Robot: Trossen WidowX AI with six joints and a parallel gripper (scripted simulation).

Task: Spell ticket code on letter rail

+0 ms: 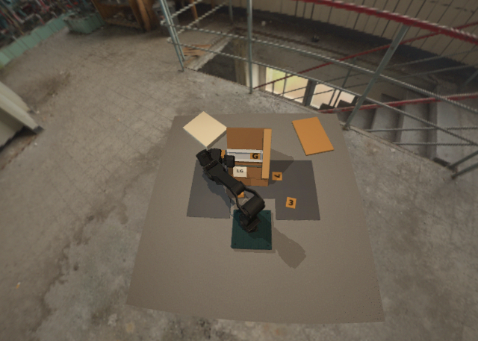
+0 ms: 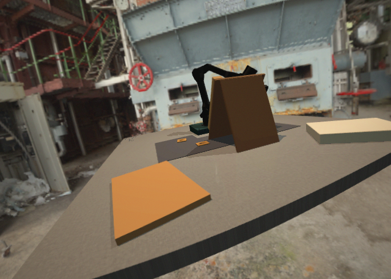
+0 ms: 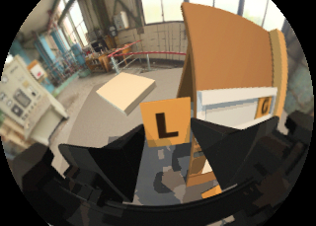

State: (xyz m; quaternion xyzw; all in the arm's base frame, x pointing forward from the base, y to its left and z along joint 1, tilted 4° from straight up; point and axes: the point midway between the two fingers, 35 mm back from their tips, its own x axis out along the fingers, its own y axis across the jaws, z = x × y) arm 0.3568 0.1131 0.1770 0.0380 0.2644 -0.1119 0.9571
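My gripper tip is 5 cm past the orange tile marked g and 19 cm to the left of it. From my gripper tip the other things lie so: orange tile marked l right at my gripper tip; white ticket 8 cm behind, 9 cm to the right, 9 cm below; dark mat 20 cm behind, 15 cm to the right, 17 cm below.
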